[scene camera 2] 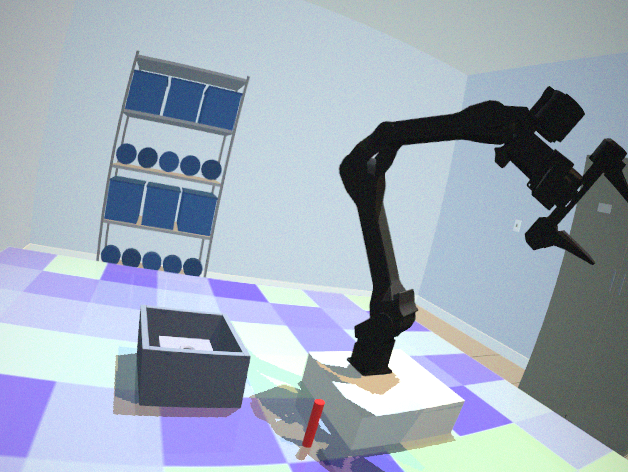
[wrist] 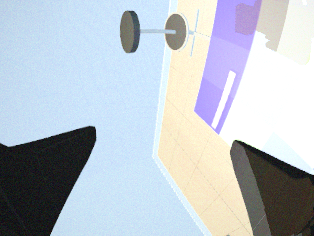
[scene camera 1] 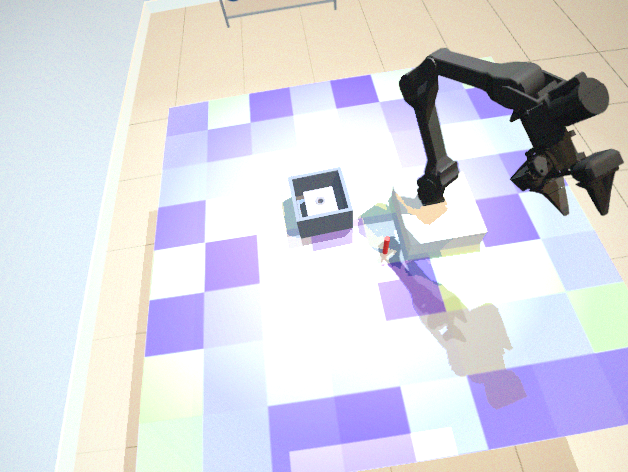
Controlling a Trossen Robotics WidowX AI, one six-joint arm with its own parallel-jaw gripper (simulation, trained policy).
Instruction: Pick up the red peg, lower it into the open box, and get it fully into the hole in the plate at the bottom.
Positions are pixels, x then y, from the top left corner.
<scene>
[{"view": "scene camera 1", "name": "my gripper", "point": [584,215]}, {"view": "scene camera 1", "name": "grey box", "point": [342,219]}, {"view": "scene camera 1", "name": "grey plate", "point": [318,201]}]
</scene>
